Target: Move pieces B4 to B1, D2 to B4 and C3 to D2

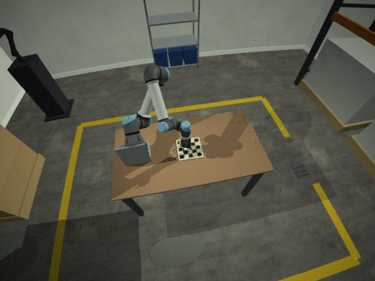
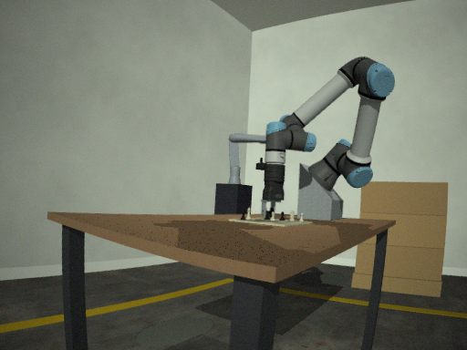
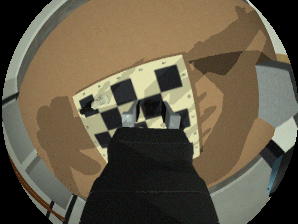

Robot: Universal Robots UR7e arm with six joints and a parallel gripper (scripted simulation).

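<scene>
My hand is 1 cm above the black piece. Also, from my hand: white piece 8 cm to the left, 4 cm behind, 1 cm below; then chessboard 4 cm to the left, 4 cm ahead, 3 cm below.
</scene>
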